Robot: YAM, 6 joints.
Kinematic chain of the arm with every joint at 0, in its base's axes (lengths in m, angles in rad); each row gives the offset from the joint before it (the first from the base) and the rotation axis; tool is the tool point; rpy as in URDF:
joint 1: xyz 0 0 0.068 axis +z
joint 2: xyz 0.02 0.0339 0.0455 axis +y
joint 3: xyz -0.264 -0.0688 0 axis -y
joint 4: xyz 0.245 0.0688 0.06 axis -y
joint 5: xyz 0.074 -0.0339 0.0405 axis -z
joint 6: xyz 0.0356 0 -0.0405 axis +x
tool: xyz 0 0 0 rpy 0 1.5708 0
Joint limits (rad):
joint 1: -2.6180..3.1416
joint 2: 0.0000..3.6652
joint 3: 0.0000..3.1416
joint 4: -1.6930..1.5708
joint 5: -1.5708..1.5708
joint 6: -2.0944..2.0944
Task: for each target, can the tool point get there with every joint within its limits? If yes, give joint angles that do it. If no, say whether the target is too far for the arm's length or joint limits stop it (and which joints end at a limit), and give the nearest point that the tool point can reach.
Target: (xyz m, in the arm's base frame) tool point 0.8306 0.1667 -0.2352
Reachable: no: too far | nearest point 0.5850 0.1174 -0.1296 | short by 0.272 m
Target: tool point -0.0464 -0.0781 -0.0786
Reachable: yes | joints -1.7358 2.7957 0.3230 0.5671 1.1821 -1.7653
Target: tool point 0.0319 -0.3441 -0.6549
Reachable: no: too far | nearest point 0.0280 -0.3018 -0.3762 | short by 0.282 m
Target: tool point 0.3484 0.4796 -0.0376
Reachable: yes | joints 0.9964 3.1954 2.6366 -0.1409 1.1103 -1.1690
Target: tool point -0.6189 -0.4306 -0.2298
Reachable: no: too far | nearest point -0.4818 -0.3352 -0.1517 | short by 0.184 m
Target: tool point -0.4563 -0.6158 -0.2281
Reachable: no: too far | nearest point -0.3507 -0.4733 -0.1469 | short by 0.195 m
